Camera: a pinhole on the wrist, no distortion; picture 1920 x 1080 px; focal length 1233.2 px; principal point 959.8 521.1 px. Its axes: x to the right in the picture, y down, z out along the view. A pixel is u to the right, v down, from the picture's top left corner.
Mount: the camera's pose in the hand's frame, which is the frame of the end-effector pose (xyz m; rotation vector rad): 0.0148 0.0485 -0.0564 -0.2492 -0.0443 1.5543
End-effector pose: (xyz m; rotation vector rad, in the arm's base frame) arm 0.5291 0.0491 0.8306 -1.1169 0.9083 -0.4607
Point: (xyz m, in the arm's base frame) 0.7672 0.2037 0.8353
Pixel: 727.5 252.5
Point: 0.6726 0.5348 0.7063
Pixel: 1409.5 896.9
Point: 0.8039 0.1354 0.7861
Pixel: outside the picture
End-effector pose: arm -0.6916 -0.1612 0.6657 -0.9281 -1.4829 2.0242
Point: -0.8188 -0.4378 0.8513
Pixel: 318.5 859.9
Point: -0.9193 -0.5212 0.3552
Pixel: 1795.9 420.6
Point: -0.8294 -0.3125 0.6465
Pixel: 864.4 410.9
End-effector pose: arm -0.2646 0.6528 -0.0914 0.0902 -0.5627 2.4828
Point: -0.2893 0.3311 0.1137
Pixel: 1184.3 685.1
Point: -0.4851 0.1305 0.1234
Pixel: 1689.6 470.2
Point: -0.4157 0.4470 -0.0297
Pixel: 1728.1 236.0
